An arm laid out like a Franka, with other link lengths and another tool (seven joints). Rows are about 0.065 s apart.
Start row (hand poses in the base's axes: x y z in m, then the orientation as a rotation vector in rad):
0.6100 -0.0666 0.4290 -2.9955 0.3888 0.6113
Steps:
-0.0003 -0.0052 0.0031 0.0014 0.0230 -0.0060
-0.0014 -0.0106 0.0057 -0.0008 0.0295 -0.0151
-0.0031 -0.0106 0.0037 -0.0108 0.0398 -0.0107
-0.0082 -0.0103 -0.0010 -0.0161 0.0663 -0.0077
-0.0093 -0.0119 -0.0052 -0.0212 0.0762 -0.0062
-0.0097 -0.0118 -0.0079 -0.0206 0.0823 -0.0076
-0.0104 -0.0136 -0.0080 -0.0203 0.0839 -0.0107
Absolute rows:
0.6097 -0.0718 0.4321 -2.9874 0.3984 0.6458
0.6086 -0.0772 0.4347 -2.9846 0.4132 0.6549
0.6069 -0.0772 0.4327 -2.9935 0.4116 0.6710
0.6018 -0.0769 0.4280 -2.9936 0.4109 0.7117
0.6007 -0.0785 0.4238 -2.9966 0.4115 0.7271
0.6003 -0.0784 0.4211 -2.9940 0.4136 0.7362
0.5996 -0.0802 0.4210 -2.9921 0.4182 0.7384

